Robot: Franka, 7 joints.
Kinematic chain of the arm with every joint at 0, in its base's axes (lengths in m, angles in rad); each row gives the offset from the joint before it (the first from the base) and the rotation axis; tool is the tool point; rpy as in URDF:
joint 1: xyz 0 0 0.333 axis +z
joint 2: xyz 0 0 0 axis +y
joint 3: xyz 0 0 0.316 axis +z
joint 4: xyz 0.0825 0 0 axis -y
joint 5: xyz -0.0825 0 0.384 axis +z
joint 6: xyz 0 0 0 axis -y
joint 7: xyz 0.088 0 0 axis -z
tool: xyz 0 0 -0.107 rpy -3.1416 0 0
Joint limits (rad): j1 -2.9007..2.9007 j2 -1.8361..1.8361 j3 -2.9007..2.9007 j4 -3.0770..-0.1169 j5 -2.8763..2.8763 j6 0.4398..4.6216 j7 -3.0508..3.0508
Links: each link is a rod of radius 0.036 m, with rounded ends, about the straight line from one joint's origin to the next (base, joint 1, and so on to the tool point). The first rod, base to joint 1, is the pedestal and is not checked.
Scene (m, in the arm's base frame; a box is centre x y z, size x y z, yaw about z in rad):
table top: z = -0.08
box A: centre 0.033 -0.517 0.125 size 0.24 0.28 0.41 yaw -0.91
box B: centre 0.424 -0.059 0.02 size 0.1 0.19 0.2 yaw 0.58
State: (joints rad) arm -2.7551 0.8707 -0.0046 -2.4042 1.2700 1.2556 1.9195
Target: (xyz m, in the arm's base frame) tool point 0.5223 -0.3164 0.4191
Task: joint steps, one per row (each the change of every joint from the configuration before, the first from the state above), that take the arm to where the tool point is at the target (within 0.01 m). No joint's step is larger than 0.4 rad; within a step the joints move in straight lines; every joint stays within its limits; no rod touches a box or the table.
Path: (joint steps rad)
1: 0.0367 -0.3764 0.0517 -0.0961 0.1584 -0.1165 0.1422
2: 0.0368 -0.3765 0.0517 -0.0961 0.1585 -0.1166 0.1423
3: 0.0367 -0.3764 0.0516 -0.0961 0.1584 -0.1165 0.1422
4: 0.0367 -0.3765 0.0517 -0.0962 0.1584 -0.1166 0.1423
5: 0.0367 -0.3764 0.0517 -0.0961 0.1585 -0.1165 0.1422
6: 0.0368 -0.3765 0.0517 -0.0961 0.1584 -0.1166 0.1422
7: 0.0367 -0.3764 0.0517 -0.0961 0.1584 -0.1165 0.1423
8: 0.1355 0.3449 0.0881 0.1772 -0.1261 0.1435 -0.1423
9: 0.1356 0.3448 0.0881 0.1771 -0.1262 0.1435 -0.1422
10: 0.1355 0.3449 0.0881 0.1772 -0.1261 0.1435 -0.1422
11: 0.1356 0.3449 0.0882 0.1772 -0.1261 0.1434 -0.1423
12: 0.1356 0.3449 0.0881 0.1771 -0.1262 0.1435 -0.1422
13: 0.1355 0.3449 0.0881 0.1772 -0.1261 0.1435 -0.1423
14: 0.1356 0.3449 0.0881 0.1772 -0.1261 0.1435 -0.1422

